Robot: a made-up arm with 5 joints.
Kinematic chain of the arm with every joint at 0, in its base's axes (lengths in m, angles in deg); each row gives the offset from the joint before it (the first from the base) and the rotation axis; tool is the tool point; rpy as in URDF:
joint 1: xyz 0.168 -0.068 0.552 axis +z
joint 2: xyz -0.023 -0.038 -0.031 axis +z
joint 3: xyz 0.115 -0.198 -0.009 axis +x
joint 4: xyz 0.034 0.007 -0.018 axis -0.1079 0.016 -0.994
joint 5: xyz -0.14 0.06 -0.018 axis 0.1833 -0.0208 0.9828
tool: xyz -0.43 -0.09 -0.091 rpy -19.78 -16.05 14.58
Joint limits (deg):
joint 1: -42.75..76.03
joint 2: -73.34..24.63
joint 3: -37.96..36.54
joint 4: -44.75..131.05
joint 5: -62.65..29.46
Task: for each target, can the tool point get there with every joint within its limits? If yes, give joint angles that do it. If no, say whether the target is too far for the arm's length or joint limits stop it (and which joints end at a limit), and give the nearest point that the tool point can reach.
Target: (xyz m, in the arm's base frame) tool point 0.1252 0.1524 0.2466
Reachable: yes | joints -21.85 -5.21 -13.94 81.43 22.40
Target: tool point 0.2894 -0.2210 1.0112
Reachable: no: joint limits stop it (at a limit: joint 1, joint 2, joint 3) | nearest point 0.4380 -0.2658 0.7217 | short by 0.328 m
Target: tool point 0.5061 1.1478 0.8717
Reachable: no: too far | nearest point 0.3536 0.5279 0.5147 | short by 0.731 m
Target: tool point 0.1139 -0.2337 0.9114
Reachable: no: joint limits stop it (at a limit: joint 1, joint 2, joint 3) | nearest point -0.0583 -0.3044 0.6923 | short by 0.288 m
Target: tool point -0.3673 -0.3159 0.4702
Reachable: yes | joints 9.86 -33.54 -28.82 -11.14 3.85
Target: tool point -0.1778 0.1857 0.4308
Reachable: yes | joints -3.88 -44.76 20.62 -24.22 -52.06
